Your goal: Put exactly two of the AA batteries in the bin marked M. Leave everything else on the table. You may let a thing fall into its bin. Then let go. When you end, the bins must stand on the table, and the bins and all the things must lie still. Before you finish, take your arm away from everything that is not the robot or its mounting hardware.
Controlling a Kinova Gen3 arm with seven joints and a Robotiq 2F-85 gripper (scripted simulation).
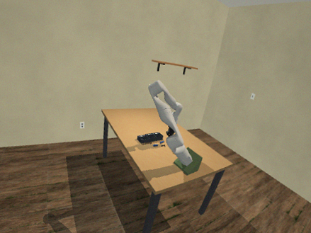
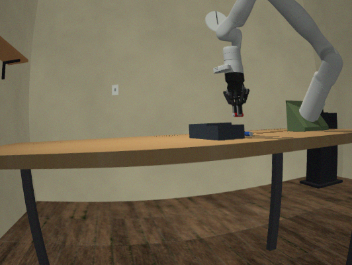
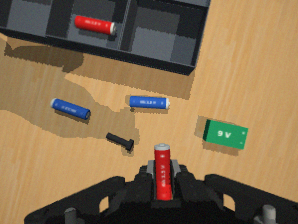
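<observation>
My hand is 140 mm short of the dark bin, 130 mm to the right of it and 70 mm above it. The rest, counted from my hand: red AA battery: 20 mm below; then black screw: 80 mm below, 50 mm to the left; then green 9V battery: 80 mm to the right, 80 mm below, 50 mm ahead.
</observation>
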